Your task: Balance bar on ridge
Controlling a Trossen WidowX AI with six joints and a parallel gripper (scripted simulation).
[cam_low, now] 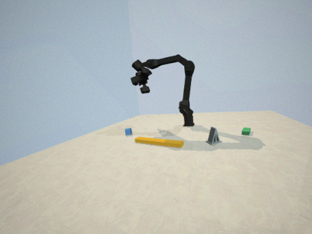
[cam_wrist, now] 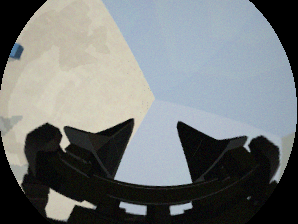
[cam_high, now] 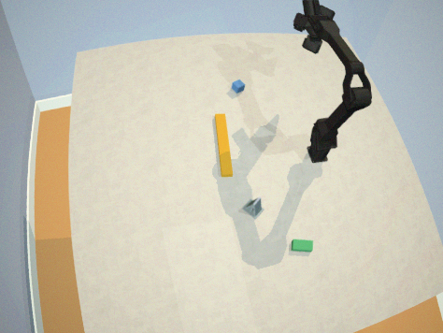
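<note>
The yellow bar lies 410 mm ahead of my gripper tip, 300 mm to the left of it and 260 mm below it. Round my gripper tip: blue cube 310 mm ahead, 250 mm below, 60 mm to the left; then green block 680 mm to the left, 260 mm below, 250 mm ahead.
</note>
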